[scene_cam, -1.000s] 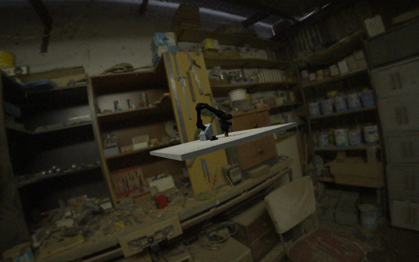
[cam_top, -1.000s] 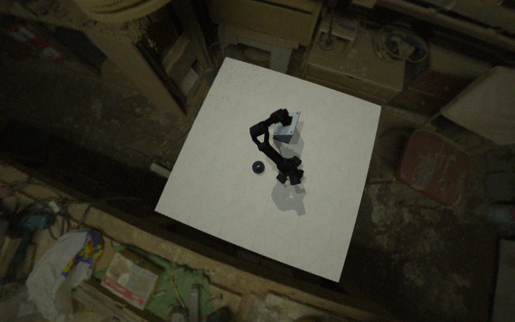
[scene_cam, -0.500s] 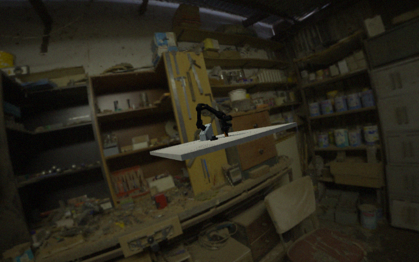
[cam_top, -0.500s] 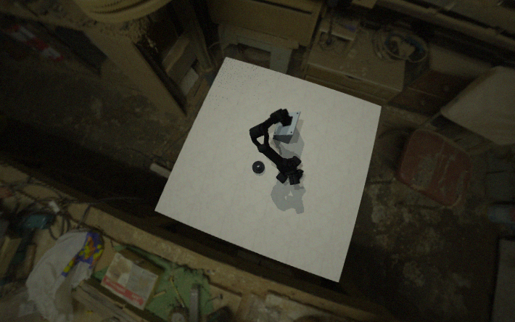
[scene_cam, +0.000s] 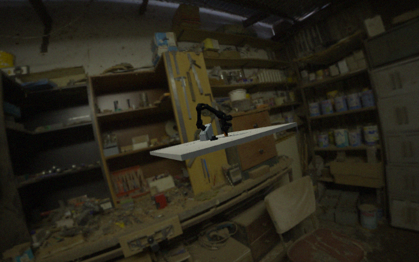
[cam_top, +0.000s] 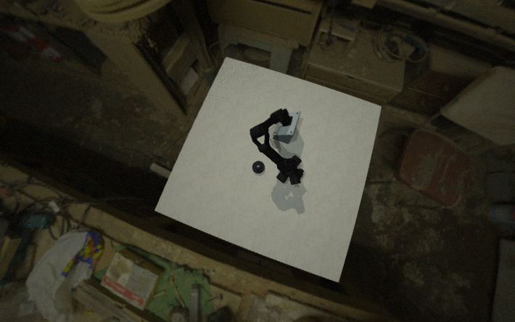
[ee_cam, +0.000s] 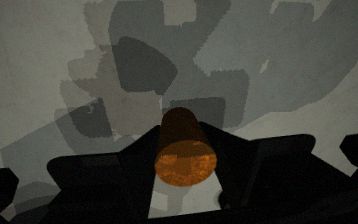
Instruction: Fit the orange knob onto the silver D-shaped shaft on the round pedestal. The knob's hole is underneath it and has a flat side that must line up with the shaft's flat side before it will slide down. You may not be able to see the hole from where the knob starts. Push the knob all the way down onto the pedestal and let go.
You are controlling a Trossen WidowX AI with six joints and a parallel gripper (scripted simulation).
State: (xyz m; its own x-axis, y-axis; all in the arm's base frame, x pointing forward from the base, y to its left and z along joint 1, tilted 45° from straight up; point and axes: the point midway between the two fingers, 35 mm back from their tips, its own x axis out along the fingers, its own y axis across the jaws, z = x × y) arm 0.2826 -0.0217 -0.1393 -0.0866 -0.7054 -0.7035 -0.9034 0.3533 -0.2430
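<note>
The round dark pedestal is 30 mm ahead of my gripper tip, 190 mm to the right of it and 20 mm above it. Round my gripper tip: orange knob 30 mm above.
</note>
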